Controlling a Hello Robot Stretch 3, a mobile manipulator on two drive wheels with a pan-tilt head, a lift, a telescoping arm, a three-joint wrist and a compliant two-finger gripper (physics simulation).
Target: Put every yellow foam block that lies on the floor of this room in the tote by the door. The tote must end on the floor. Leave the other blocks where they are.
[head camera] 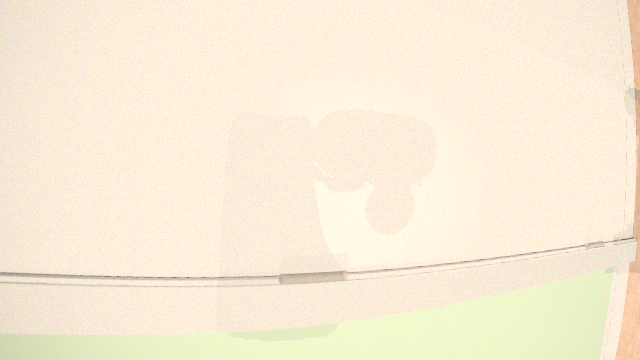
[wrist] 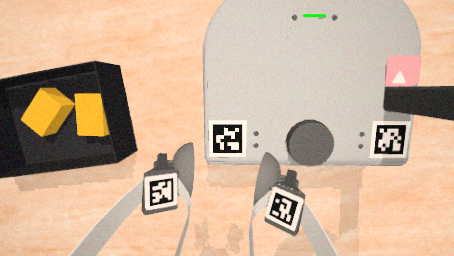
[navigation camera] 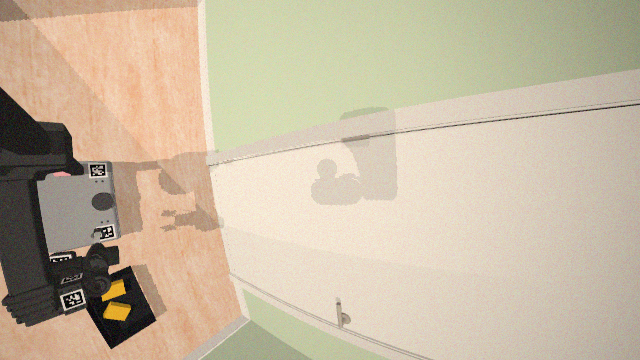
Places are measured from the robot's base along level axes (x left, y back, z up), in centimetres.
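Pixels of known places: robot's base, origin of the base link: [navigation camera: 102, 200].
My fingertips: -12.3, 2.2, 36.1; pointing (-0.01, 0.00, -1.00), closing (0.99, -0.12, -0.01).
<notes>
Ahead of a thing's pixels: the offset from my fingertips to its top centre, as dx, dy, dz. "pt": to the spot under its first point. Level surfaces: height alone.
A black tote @[-39.1, -0.8, -26.1] [navigation camera: 143, 310] [wrist: 119, 110] stands upright on the wooden floor beside the robot's base. Two yellow foam blocks lie inside it, one block @[-42.4, +1.1, -31.3] [navigation camera: 117, 311] [wrist: 45, 112] turned at an angle and another block @[-31.1, +0.5, -31.3] [navigation camera: 118, 289] [wrist: 90, 115] near the wall on the base side. In the navigation view the wrist partly hides the second block and a corner of the tote. My gripper [wrist: 226, 166] is open, with nothing between its fingers. It hangs above the floor between the tote and the base, with the tote to its left in the wrist view. The head view shows neither tote nor blocks.
The robot's grey base [navigation camera: 75, 210] [wrist: 260, 75] is close to the fingers. A pale door @[pt +9.8, -58.7, +86.9] [head camera: 150, 125] [navigation camera: 450, 200] with a handle @[pt -39.1, -57.2, +57.0] [navigation camera: 340, 317] and green walls [head camera: 450, 330] [navigation camera: 350, 50] stand beyond the floor @[dz -36.1] [navigation camera: 150, 100]. Robot shadows fall on door and floor.
</notes>
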